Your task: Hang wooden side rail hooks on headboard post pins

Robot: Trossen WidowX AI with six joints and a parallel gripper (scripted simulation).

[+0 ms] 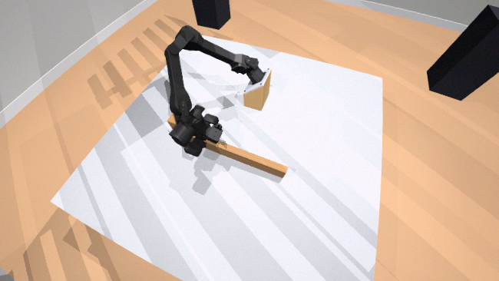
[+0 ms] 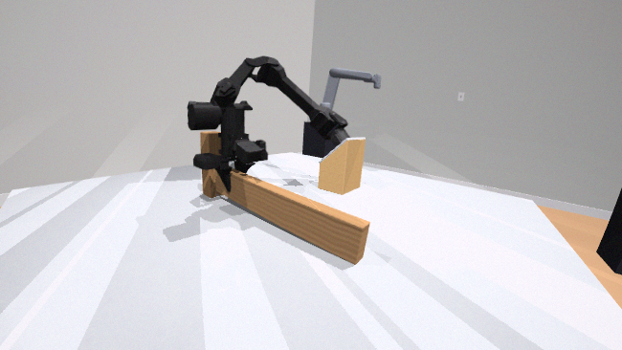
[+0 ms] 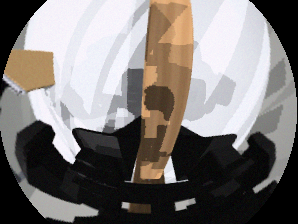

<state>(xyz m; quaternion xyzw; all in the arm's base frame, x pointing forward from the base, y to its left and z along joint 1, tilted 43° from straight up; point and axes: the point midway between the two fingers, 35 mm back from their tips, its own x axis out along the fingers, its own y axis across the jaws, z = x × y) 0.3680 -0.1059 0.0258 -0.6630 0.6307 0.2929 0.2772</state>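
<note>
My gripper tip is now 100 mm to the left of the upright headboard post and 40 mm below it.
</note>
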